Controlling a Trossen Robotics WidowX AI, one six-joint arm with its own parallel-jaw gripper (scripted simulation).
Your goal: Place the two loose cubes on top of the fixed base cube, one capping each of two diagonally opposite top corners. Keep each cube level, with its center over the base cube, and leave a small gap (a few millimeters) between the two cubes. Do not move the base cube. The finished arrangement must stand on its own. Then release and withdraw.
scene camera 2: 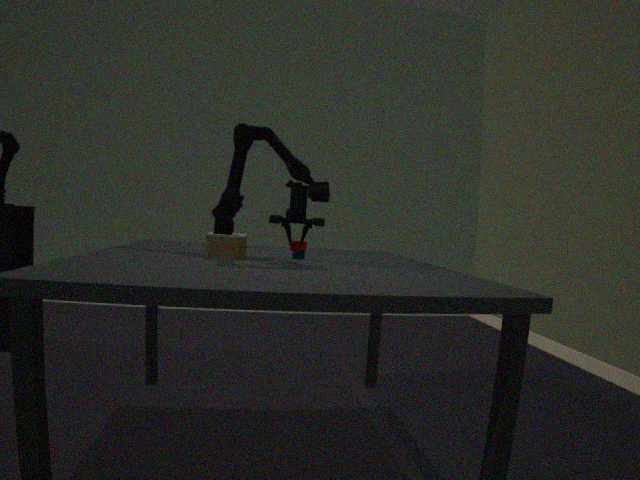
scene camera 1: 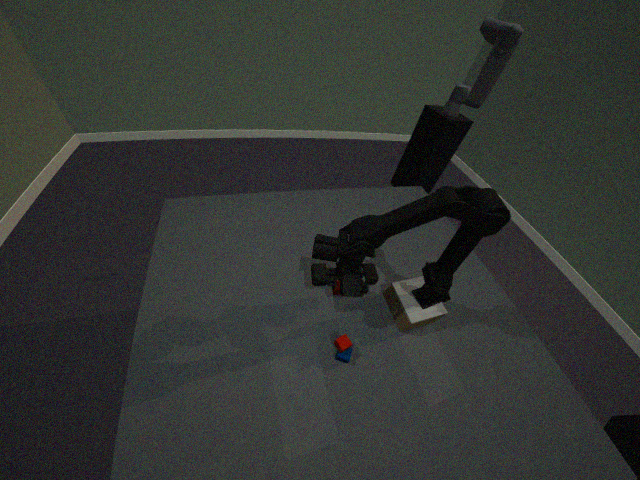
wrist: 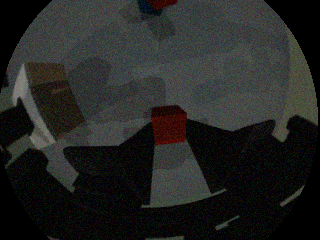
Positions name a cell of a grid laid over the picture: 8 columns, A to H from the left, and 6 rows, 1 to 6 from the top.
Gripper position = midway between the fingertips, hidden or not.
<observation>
My gripper (scene camera 1: E4) holds a red cube (wrist: E4).
My gripper is seen too in scene camera 2 (scene camera 2: D4) and in the wrist view (wrist: E4).
</observation>
